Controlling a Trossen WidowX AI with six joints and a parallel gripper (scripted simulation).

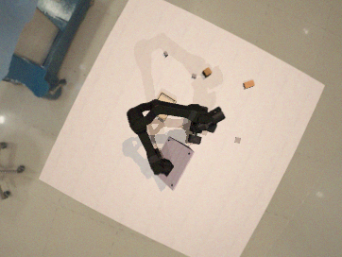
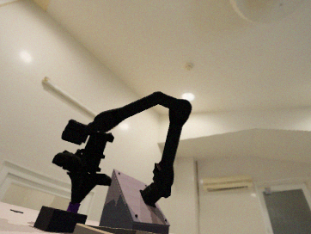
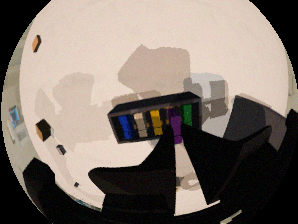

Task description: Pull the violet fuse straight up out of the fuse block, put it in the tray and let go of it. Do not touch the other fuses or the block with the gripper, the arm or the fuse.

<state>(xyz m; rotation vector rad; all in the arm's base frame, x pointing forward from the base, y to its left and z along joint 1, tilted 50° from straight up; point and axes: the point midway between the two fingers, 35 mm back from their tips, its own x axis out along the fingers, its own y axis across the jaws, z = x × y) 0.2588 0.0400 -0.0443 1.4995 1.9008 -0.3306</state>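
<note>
Now: the tan tray 10 mm behind my gripper tip, 210 mm to the left of it and 60 mm below it. The rest, counted from my gripper tip: violet fuse (10 mm below).
</note>
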